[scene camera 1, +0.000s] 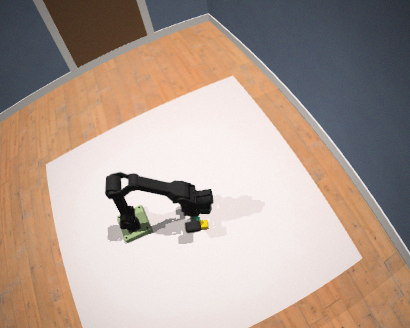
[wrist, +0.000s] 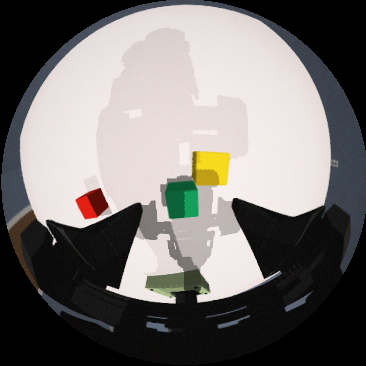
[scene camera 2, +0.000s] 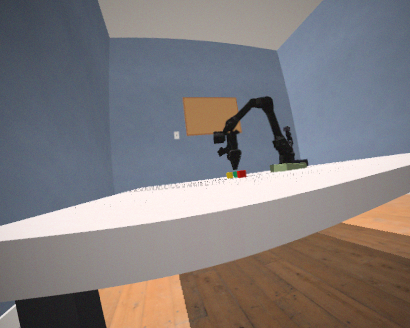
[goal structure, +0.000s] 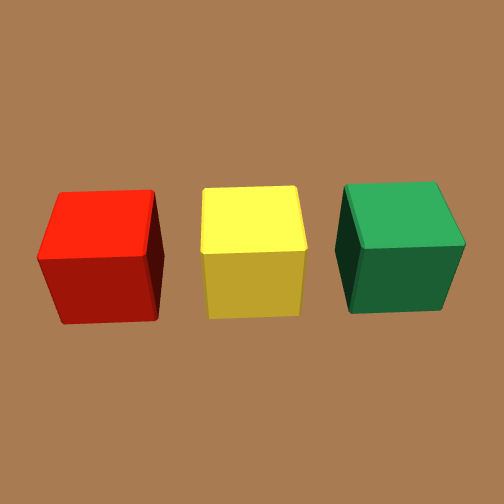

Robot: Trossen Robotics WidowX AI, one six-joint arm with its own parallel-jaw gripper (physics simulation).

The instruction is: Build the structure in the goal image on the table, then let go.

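Note:
A green cube stands on the table. A yellow cube lies close to it, up and to its right in the wrist view; whether they touch is unclear. A red cube lies apart, at the left in the wrist view, outside the left finger; the arm hides it in scene camera 1. My gripper is open and empty, pointing down above the table, with the green cube showing between its fingertips in the wrist view.
The white table carries the cubes and the arm. The arm's pale green base plate is behind the green cube, toward the bottom of the wrist view. Arm shadows fall around the cubes.

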